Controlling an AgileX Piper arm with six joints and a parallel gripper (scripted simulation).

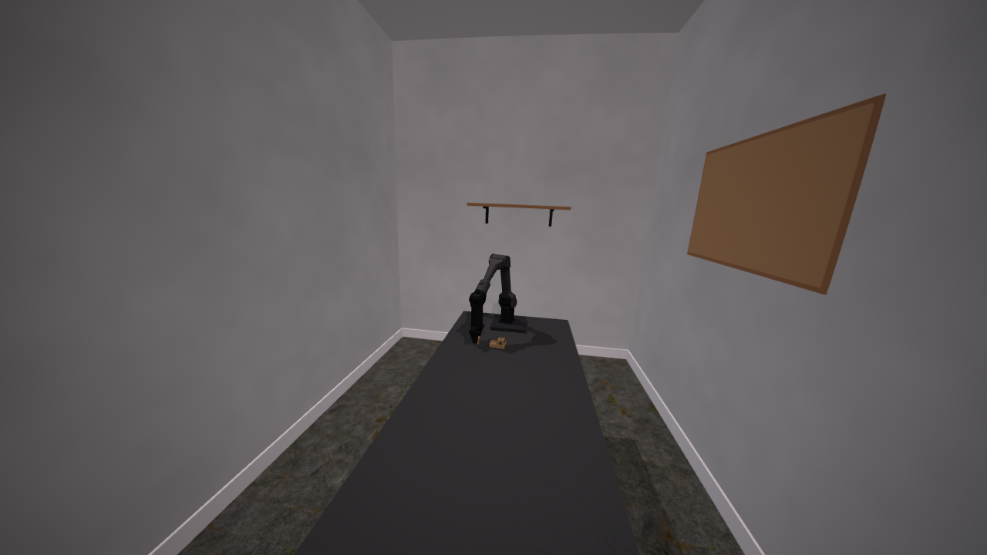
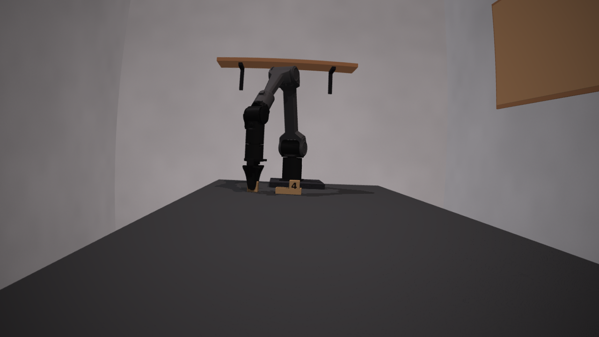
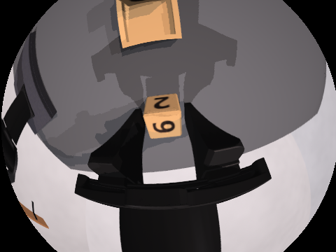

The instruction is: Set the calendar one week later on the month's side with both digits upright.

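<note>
Right now my hand is 1 cm past the wooden cube, 13 cm to the right of it and 1 cm below it. Also, from my hand: wooden tray 1 cm behind, 11 cm to the left, 1 cm below.
</note>
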